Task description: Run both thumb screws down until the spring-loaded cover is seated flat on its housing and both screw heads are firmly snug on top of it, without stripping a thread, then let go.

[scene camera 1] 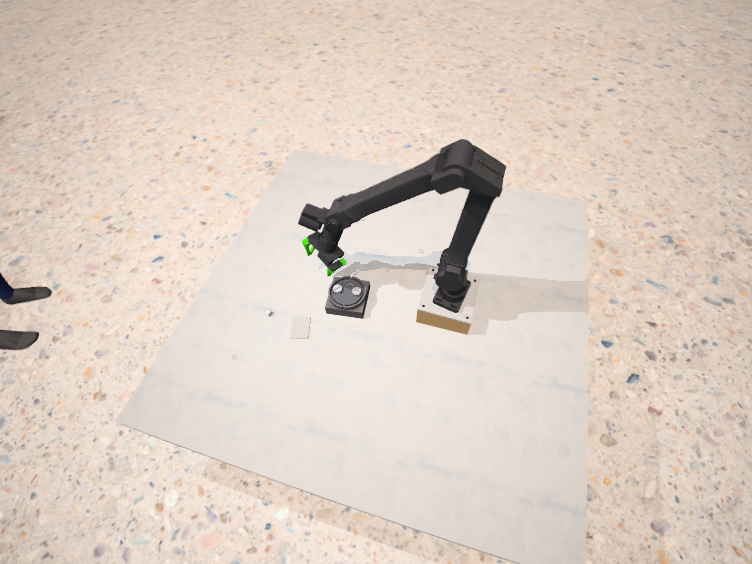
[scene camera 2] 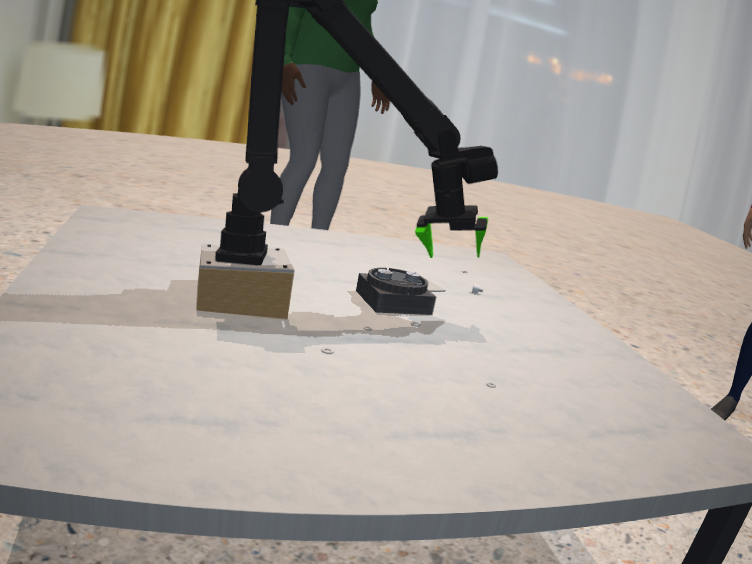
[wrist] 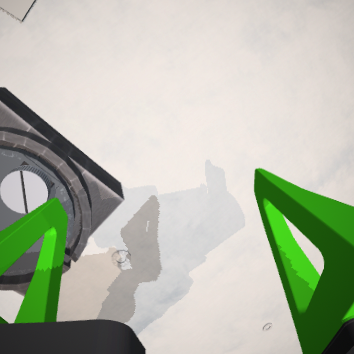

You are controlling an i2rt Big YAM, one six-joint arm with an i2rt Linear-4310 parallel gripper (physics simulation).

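Pixels of known places: gripper, fingertip midpoint: [scene camera 1: 319, 265] [scene camera 2: 455, 256] [wrist: 155, 193]; arm's base, link origin: [scene camera 1: 451, 293] [scene camera 2: 241, 256].
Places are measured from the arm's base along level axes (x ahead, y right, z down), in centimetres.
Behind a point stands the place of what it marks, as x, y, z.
The dark square housing [scene camera 1: 345, 312] @[28.8, -18.3, 5.9] [scene camera 2: 403, 304] @[32.4, -6.3, 6.5] [wrist: 102, 196] @[37.8, -9.5, 4.4] holds a round dark cover [scene camera 1: 347, 300] @[29.5, -15.3, 3.3] [scene camera 2: 397, 279] @[31.0, -12.1, 3.2] [wrist: 9, 223] @[31.4, -11.8, 3.1] inside a raised ring. Two silver slotted screw heads stand on the cover: one screw head on the side away from the arm base [scene camera 1: 337, 288] [scene camera 2: 412, 277], the other screw head nearer the base [scene camera 1: 356, 291] @[28.0, -11.8, 1.8] [scene camera 2: 384, 275] @[28.0, -10.1, 2.2]. One slotted head [wrist: 23, 192] @[34.3, -13.4, 1.8] shows in the wrist view, beside the left green finger; the other is hidden or out of view. How tightly they sit cannot be told. My gripper [scene camera 1: 320, 264] @[41.7, -11.2, -3.7] [scene camera 2: 455, 256] @[41.7, -11.2, -3.7] [wrist: 155, 193] @[41.7, -11.2, -3.7] is open and empty, above and to the side of the housing.
A loose silver screw-like part [scene camera 1: 269, 312] @[51.7, -29.2, 6.6] [scene camera 2: 477, 290] @[52.5, -28.0, 7.4] and a thin pale square plate [scene camera 1: 300, 327] @[40.0, -28.7, 8.1] [wrist: 15, 7] @[39.4, -24.8, 8.1] lie beyond the housing. Several small washers lie about, including one washer [scene camera 2: 416, 324] @[34.7, -0.3, 8.1] near the housing and another washer [scene camera 2: 327, 350] @[17.6, 19.0, 8.1]. The arm base block [scene camera 1: 443, 321] @[-1.1, -8.5, 3.7] [scene camera 2: 242, 292] @[1.8, 8.1, 4.2] stands nearby.
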